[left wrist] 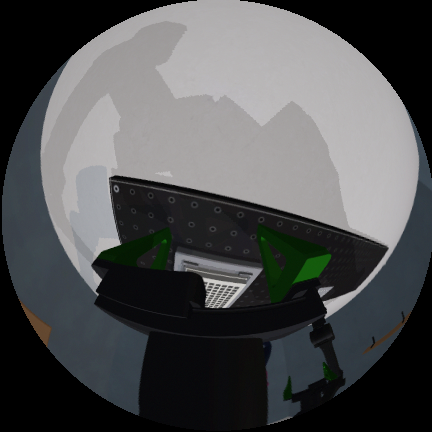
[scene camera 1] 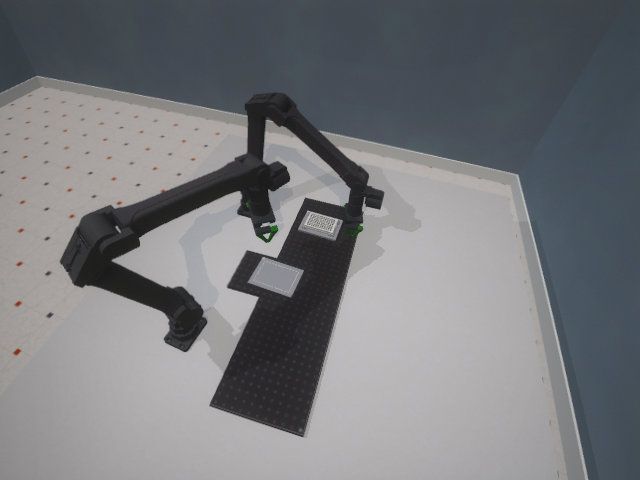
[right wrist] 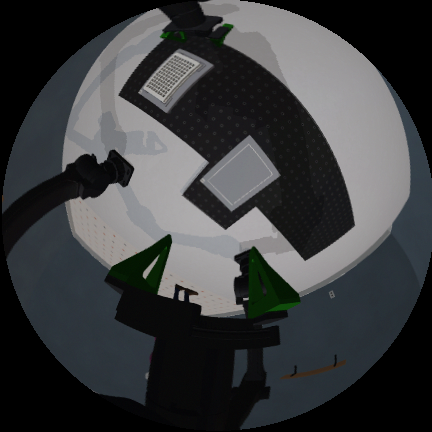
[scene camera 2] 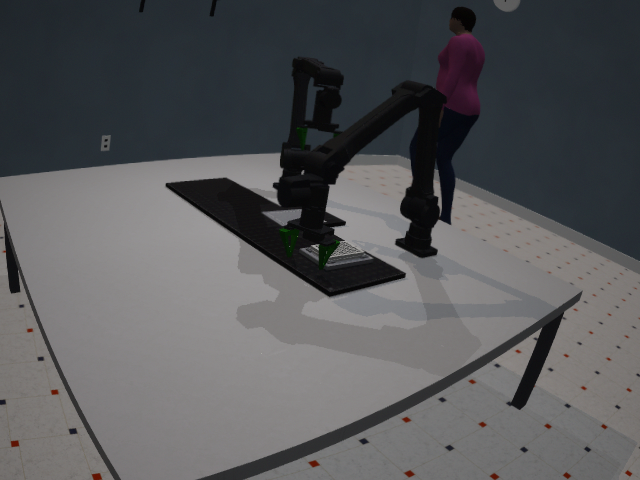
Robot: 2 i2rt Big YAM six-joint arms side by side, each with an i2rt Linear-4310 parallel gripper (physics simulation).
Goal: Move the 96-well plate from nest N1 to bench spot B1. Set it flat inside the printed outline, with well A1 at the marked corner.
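The white 96-well plate lies flat in its grey nest. The left gripper is open and empty, pointing down low over the black board's outer edge, beside the plate; its body hides part of the plate in the left wrist view. The light grey pad with the printed outline is bare, with a small pale mark near its left corner in the right wrist view. The right gripper is open and empty, raised off to the pad's side.
The black perforated board runs under the nest and pad, on a large pale table. The left arm's base stands on the table beside the nest end. A person in pink is behind the table.
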